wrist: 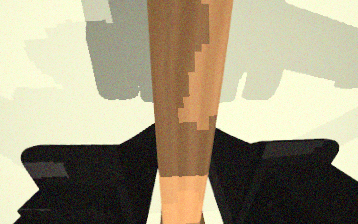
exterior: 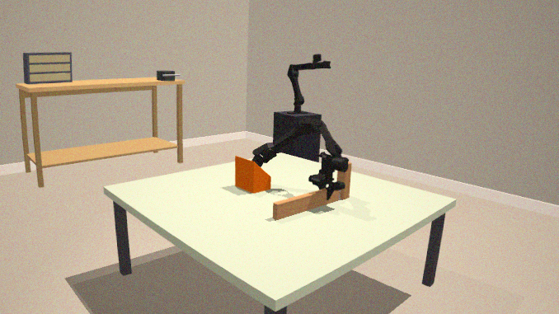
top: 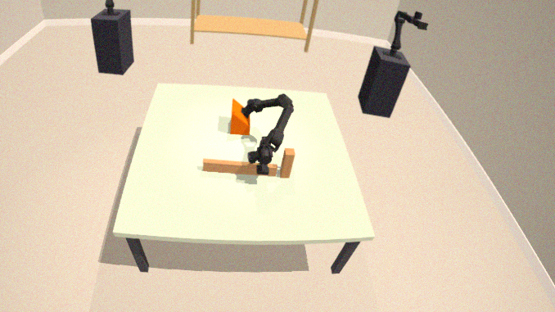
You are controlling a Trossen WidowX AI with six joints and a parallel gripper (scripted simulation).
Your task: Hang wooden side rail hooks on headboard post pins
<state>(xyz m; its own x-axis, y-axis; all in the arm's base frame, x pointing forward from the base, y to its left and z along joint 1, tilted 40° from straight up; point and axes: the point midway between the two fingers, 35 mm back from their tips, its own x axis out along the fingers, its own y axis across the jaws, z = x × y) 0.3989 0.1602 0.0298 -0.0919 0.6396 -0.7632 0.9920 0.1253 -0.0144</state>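
Right now the upright headboard post is 13 cm to the left of my gripper tip, 7 cm above it and 2 cm behind it.
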